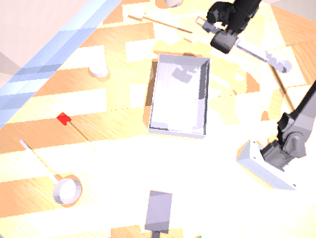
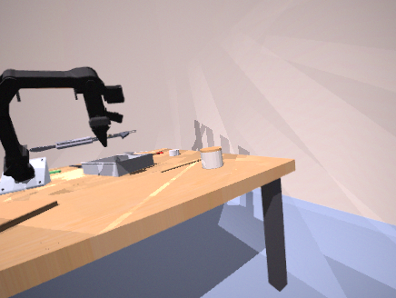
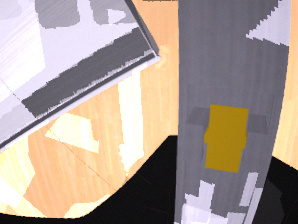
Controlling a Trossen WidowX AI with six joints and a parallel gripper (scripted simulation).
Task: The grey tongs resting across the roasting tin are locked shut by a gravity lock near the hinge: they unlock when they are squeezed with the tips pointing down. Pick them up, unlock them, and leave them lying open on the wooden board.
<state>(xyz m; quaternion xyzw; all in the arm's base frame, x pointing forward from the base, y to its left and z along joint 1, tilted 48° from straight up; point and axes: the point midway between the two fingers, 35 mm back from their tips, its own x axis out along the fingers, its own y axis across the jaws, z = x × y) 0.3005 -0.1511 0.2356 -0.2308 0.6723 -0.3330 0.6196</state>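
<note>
The wooden board lies 36 cm behind my gripper tip, 12 cm below it and 9 cm to the right of it. Round my gripper tip: yellow lock piece: 4 cm above, 2 cm ahead; grey roasting tin: 19 cm to the left, 10 cm below, 6 cm ahead; lidded white jar: 31 cm ahead, 23 cm to the right, 9 cm below.
</note>
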